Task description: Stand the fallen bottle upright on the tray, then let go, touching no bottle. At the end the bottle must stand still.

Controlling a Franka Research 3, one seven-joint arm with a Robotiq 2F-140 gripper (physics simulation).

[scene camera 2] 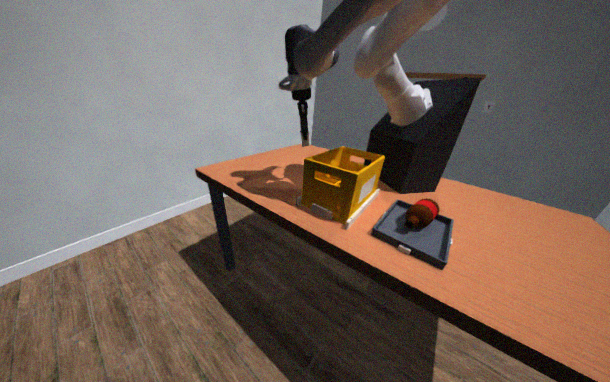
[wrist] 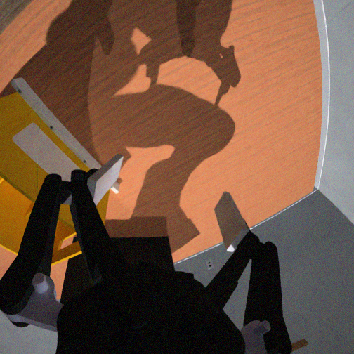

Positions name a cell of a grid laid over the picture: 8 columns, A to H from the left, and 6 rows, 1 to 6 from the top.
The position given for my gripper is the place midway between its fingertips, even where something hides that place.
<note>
In view: my gripper (wrist: D4) and a brown bottle (scene camera 2: F4).
</note>
